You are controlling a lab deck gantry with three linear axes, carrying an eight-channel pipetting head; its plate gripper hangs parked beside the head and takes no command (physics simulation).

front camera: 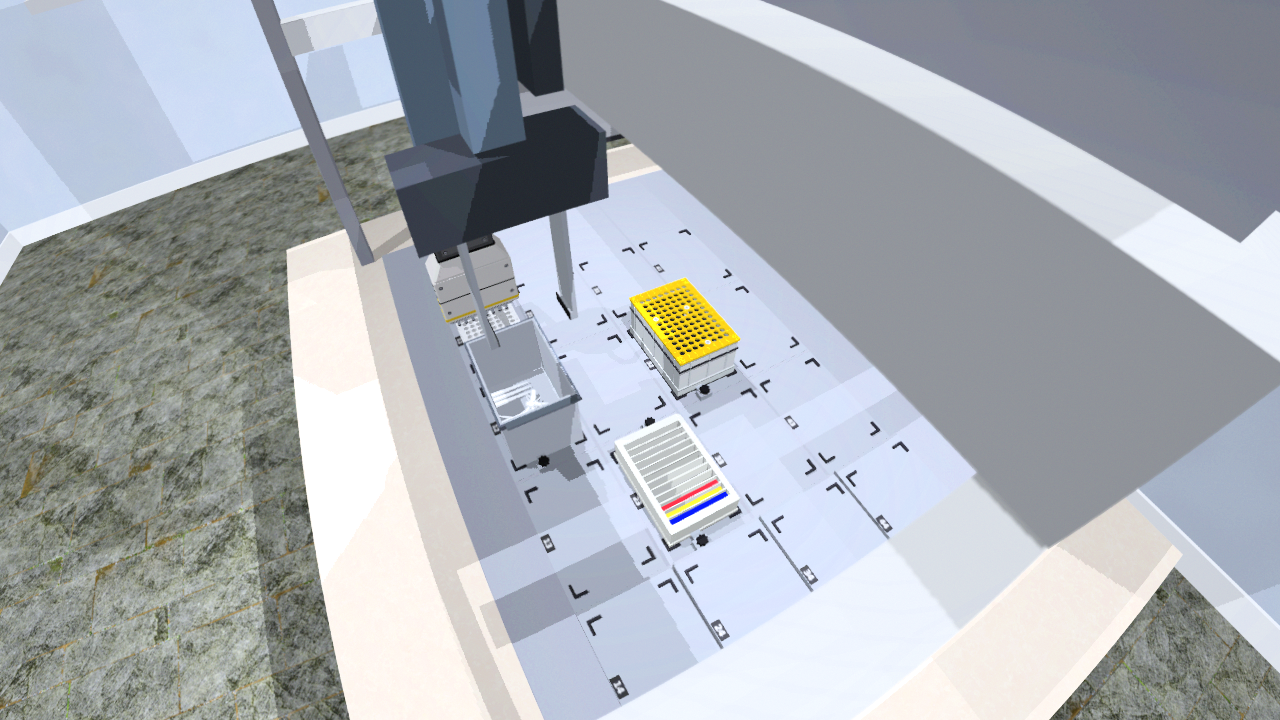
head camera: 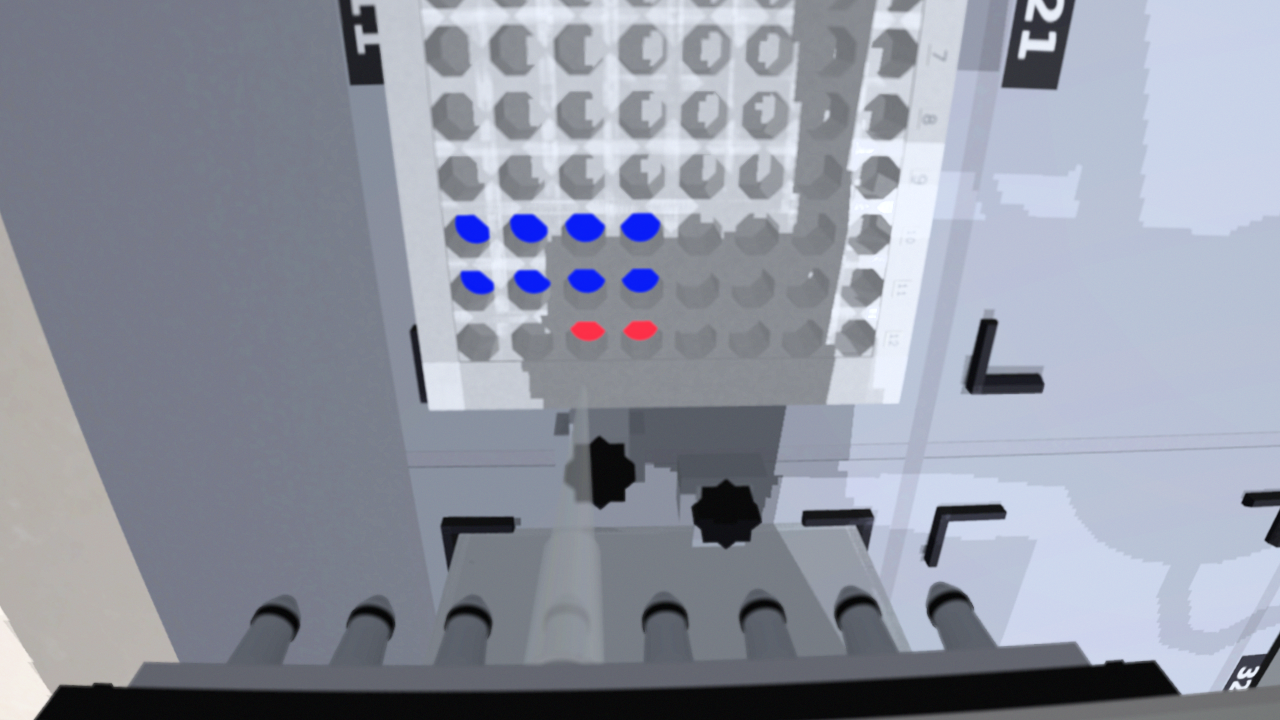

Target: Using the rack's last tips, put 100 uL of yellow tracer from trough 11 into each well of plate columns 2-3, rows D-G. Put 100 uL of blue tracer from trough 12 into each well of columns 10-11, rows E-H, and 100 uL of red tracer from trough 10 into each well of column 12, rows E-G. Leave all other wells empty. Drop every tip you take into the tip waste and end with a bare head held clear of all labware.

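Observation:
The pipetting head (front camera: 474, 284) (head camera: 805, 657) stands over the plate (head camera: 483, 386). One clear tip (head camera: 582, 465) sits on its fourth nozzle from the left in the head view; the other nozzles are bare. No colour shows in the tip. Blue fills rows E-H of columns 10-11, and red fills column 12, rows E and F. Columns 1-6 are not fully in view. The parked plate gripper (front camera: 532, 329) hangs open and empty. The trough block (front camera: 707, 514) holds red, yellow and blue strips. The yellow tip rack (front camera: 684, 322) shows a few pale tips.
The tip waste bin (front camera: 541, 431) stands in front of the plate, with discarded tips (front camera: 523, 398) inside. Dark round knobs (head camera: 726, 514) and black corner brackets (head camera: 1006, 383) stand on the deck. A large grey panel (front camera: 850, 223) covers the right of the front view.

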